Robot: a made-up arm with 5 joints.
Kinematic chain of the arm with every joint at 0, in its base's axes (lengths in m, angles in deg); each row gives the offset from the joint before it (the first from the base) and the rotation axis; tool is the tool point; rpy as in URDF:
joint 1: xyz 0.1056 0 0.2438 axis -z
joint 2: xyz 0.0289 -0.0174 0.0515 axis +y
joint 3: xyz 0.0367 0 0.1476 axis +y
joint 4: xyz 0.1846 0 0.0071 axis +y
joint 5: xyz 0.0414 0.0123 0 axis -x
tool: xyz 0 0 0 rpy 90 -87.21 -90
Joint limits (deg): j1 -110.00..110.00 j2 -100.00..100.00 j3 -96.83..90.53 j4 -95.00..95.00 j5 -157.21..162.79
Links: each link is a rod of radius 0.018 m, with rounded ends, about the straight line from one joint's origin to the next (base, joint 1, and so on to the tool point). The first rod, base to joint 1, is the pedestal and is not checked.
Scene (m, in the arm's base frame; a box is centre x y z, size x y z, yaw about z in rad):
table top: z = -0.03
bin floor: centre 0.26 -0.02 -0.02 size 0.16 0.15 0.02 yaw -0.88
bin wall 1: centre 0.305 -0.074 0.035 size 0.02 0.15 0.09 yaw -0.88
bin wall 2: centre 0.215 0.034 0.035 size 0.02 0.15 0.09 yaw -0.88
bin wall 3: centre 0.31 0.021 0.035 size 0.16 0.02 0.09 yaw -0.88
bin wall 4: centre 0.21 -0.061 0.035 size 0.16 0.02 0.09 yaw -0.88
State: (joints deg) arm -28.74 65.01 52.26 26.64 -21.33
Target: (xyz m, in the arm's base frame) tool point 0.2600 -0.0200 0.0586
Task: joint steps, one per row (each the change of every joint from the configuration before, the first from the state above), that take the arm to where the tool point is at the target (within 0.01 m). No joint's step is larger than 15 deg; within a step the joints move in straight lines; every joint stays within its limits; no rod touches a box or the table.
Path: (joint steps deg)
1: 11.41 -5.95 -3.61 0.28 0.00
2: 11.42 -5.96 -3.62 0.27 0.00
3: 11.41 -5.95 -3.61 0.28 0.00
4: 0.00 11.34 -9.13 -3.81 0.00
5: 0.00 11.35 -9.12 -3.80 0.00
6: 0.00 11.34 -9.12 -3.81 0.00

